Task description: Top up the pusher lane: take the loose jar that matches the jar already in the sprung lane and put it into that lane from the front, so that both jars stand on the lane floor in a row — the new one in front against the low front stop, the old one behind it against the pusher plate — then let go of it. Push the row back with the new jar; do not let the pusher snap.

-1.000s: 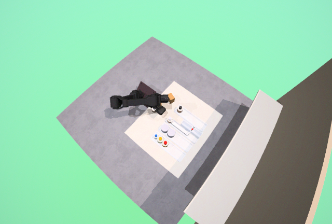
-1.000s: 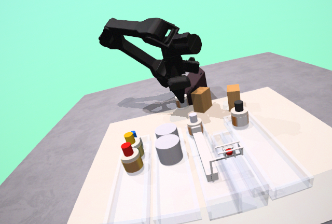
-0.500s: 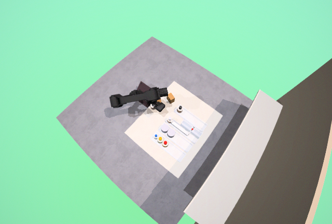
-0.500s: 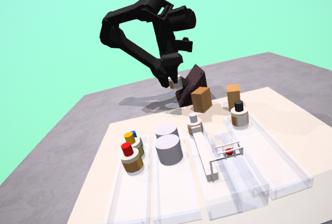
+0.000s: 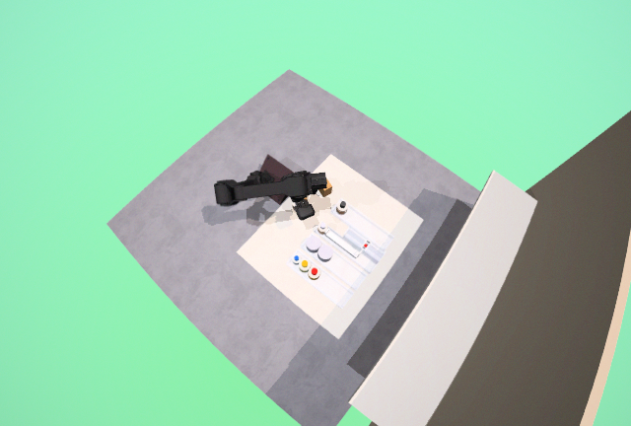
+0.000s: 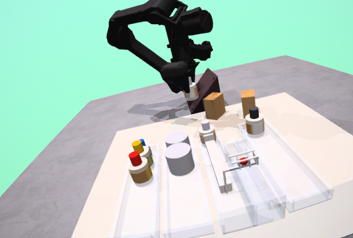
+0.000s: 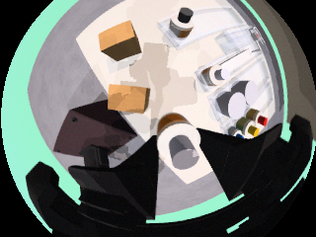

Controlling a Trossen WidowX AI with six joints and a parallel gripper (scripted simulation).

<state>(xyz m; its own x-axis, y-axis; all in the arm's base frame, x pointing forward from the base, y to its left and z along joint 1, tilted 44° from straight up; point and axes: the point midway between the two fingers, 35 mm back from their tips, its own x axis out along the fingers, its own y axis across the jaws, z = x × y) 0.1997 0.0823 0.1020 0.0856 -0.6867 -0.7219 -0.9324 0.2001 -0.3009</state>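
My gripper tip is now 270 mm short of the sprung lane, 100 mm above it and 60 mm to the right of it. From my gripper tip the other things lie so: red part: 300 mm ahead, 80 mm to the left, 50 mm below; then white pusher: 230 mm ahead, 70 mm below, 60 mm to the left.
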